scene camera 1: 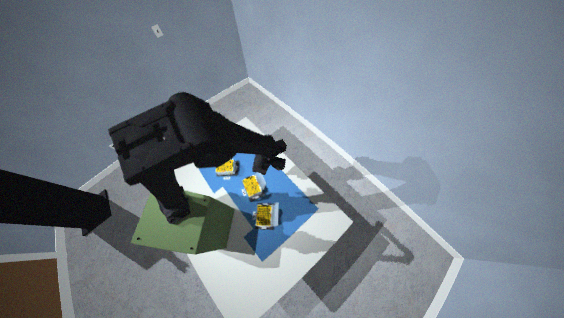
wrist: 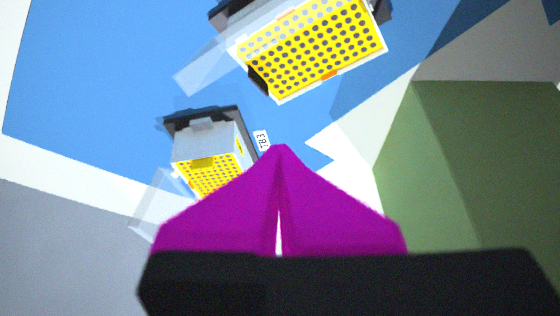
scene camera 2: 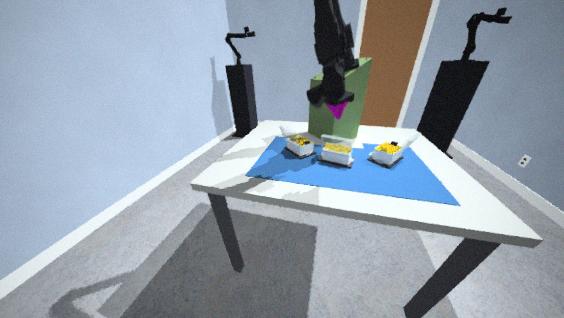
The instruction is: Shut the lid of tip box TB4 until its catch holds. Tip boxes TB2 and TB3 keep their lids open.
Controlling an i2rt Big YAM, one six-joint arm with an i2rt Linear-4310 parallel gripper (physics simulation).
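Frame: origin at the arm's base, x left, y ahead, z down, level; metres.
Where they show: gripper, fingertip midpoint: [scene camera 1: 257, 170] [wrist: 278, 157] [scene camera 2: 338, 118]; arm's base, link origin: [scene camera 2: 347, 67].
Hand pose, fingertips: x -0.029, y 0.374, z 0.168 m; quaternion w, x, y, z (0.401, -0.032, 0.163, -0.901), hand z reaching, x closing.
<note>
Things, the pixels of their top centre, and the offset from my fingertips. "pt": a spot on its surface instead. Level surfaces: height alone.
- TB3 label, surface spot: [wrist: 261, 140] pt dx +0.198, dy -0.169, dz +0.219 m
- TB3, top centre: [wrist: 225, 184] [scene camera 2: 386, 145] [scene camera 1: 224, 167] dx +0.242, dy -0.138, dz +0.155 m
- middle box, top centre: [wrist: 311, 58] [scene camera 2: 338, 145] [scene camera 1: 250, 184] dx +0.020, dy -0.070, dz +0.146 m
- third box, top centre: [scene camera 2: 300, 138] [scene camera 1: 263, 214] dx -0.171, dy -0.123, dz +0.146 m
- blue mat, surface height: dz +0.221 m
- white table, surface height: dz +0.224 m
My gripper [scene camera 2: 338, 110] [wrist: 278, 157] is shut with nothing between its magenta fingers, pointing down high above the boxes; its fingertips are hidden in scene camera 1. The box beside the TB3 label [wrist: 261, 140] is TB3 [scene camera 1: 226, 166] [scene camera 2: 387, 153] [wrist: 204, 142], with its clear lid [scene camera 2: 410, 142] [wrist: 162, 205] open; the fingers partly cover it in the wrist view. The middle box [scene camera 1: 254, 186] [scene camera 2: 337, 154] [wrist: 310, 47] has its lid [scene camera 2: 337, 139] [wrist: 200, 65] raised. The third box [scene camera 1: 266, 216] [scene camera 2: 300, 145] has its lid [scene camera 2: 288, 131] open. I cannot read which is TB4 or TB2.
The boxes stand on a blue mat [scene camera 1: 295, 195] [scene camera 2: 350, 180] [wrist: 90, 75] on a white table [scene camera 1: 225, 280] [scene camera 2: 480, 210]. A tall green block [scene camera 1: 165, 235] [scene camera 2: 361, 105] [wrist: 450, 150] stands beside them, under my arm's base. Two black pedestals [scene camera 2: 241, 95] [scene camera 2: 452, 97] with arms stand farther back.
</note>
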